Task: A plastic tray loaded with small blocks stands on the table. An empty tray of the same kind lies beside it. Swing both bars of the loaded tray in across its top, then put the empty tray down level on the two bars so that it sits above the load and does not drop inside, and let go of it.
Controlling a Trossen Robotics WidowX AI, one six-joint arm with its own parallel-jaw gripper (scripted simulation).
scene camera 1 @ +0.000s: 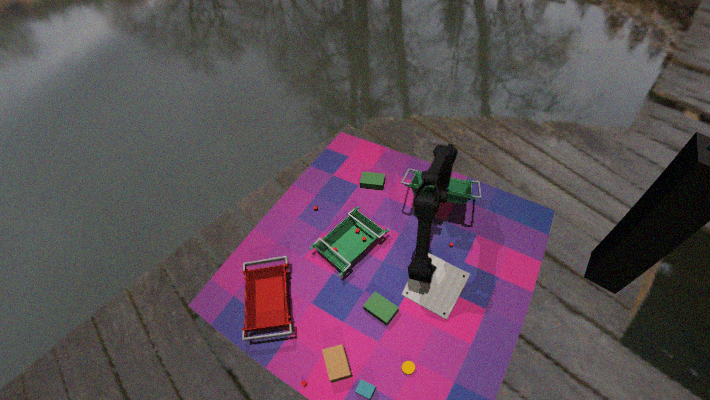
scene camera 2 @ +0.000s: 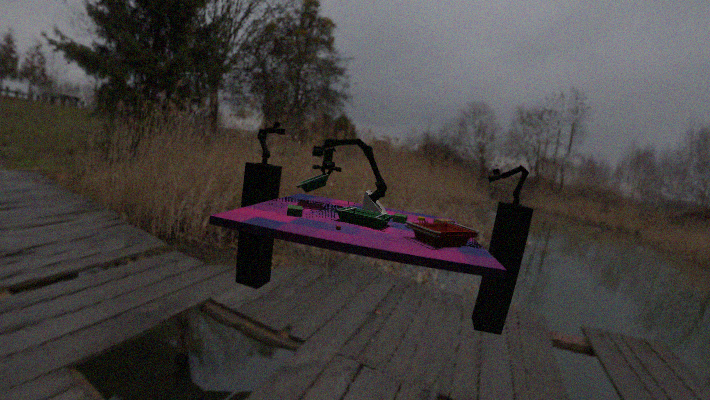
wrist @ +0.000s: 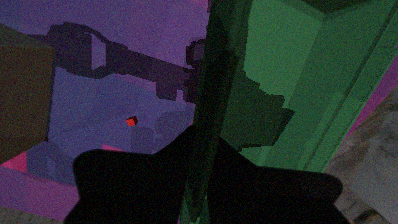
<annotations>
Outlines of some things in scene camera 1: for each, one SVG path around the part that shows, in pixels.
A green tray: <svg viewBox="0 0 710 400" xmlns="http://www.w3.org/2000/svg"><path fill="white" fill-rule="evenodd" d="M435 186L424 186L419 194L432 196ZM451 178L447 188L448 202L465 205L469 199L476 200L476 198L482 198L480 181L463 181ZM472 184L475 185L475 183L478 183L479 196L472 195ZM408 168L401 183L407 187L412 187L413 195L415 195L415 190L422 183L422 172ZM410 170L415 174L411 183L406 183L404 181L408 175L408 171Z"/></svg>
A tan block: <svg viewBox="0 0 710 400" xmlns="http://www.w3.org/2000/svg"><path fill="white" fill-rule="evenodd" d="M343 344L322 350L331 383L352 377Z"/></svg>
</annotations>
